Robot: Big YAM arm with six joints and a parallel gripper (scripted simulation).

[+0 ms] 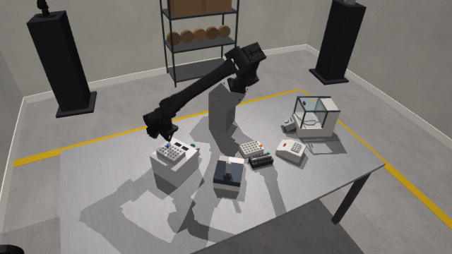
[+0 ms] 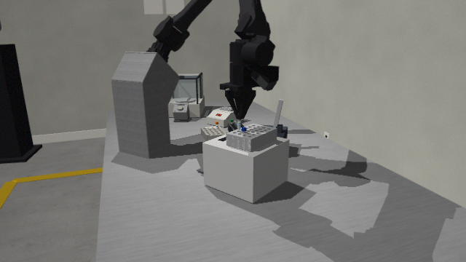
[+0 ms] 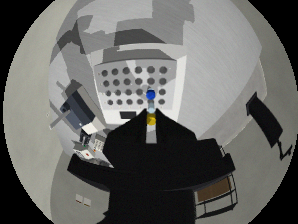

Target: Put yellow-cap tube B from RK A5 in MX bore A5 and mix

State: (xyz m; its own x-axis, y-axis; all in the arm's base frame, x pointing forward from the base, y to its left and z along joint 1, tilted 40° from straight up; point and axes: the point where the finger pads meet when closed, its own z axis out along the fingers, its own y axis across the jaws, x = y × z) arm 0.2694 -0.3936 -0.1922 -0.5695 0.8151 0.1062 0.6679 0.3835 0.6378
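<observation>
Now: hand 30 mm short of the grey shaking block and 60 mm above it. Round my hand: black magnet block 90 mm ahead, 500 mm to the left, 190 mm below; green start key 80 mm behind, 140 mm to the left, 140 mm below; tube rack RK 20 mm behind, 480 mm to the left, 200 mm below.
</observation>
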